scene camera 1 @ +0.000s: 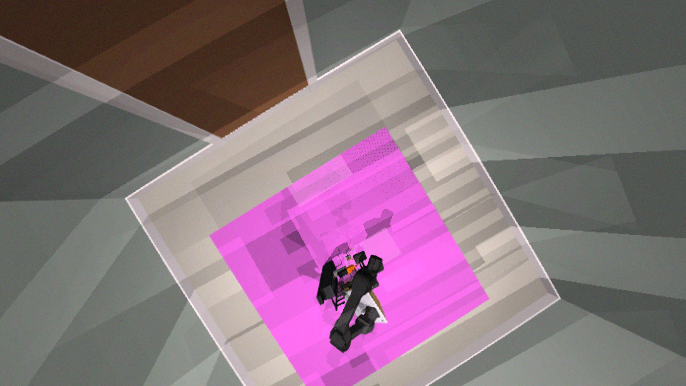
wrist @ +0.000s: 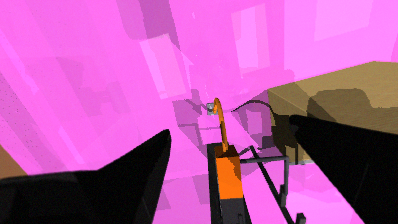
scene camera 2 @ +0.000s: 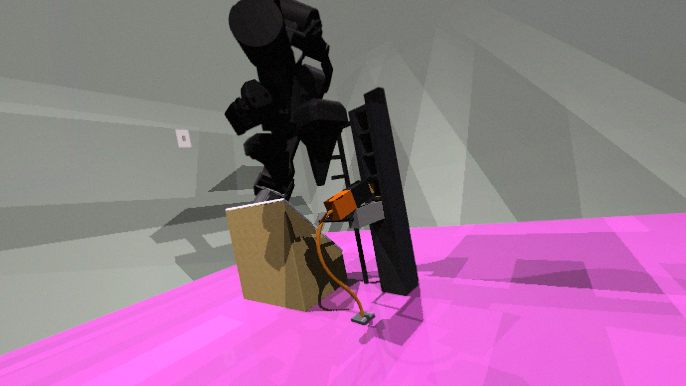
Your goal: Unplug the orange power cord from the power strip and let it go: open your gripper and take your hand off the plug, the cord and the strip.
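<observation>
My gripper (scene camera 2: 301, 190) (wrist: 228, 127): open, holding nothing.
</observation>
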